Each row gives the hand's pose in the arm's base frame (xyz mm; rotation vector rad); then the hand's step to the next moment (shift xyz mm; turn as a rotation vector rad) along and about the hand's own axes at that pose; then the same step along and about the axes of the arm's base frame.
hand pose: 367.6 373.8 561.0 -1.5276 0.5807 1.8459
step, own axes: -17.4 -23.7 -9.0 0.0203 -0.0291 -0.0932
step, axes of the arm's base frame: 25.0 6.2 16.7 0.0825 -0.0413 -0.0379
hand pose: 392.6 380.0 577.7 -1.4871 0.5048 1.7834
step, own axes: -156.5 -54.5 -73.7 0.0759 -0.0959 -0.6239
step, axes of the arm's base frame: 96.9 -62.7 139.9 0.4808 -0.3579 -0.2122
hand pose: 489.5 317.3 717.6 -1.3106 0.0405 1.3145
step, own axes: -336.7 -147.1 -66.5 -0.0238 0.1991 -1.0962
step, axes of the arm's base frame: 23.9 -227.0 295.5 0.5317 -0.8358 -0.5104
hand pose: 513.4 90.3 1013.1 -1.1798 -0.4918 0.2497
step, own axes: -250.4 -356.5 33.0 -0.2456 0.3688 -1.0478
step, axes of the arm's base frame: -257.3 -214.1 280.8 0.3265 -0.8301 -0.7060
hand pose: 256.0 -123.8 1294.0 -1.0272 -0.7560 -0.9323
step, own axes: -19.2 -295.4 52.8 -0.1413 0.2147 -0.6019
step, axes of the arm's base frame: -279.9 -10.9 109.3 0.1901 -0.4762 -0.4068
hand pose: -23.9 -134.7 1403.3 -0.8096 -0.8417 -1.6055
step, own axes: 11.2 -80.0 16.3 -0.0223 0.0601 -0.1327
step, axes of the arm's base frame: -79.3 20.4 9.3 0.0529 -0.1113 -0.0808
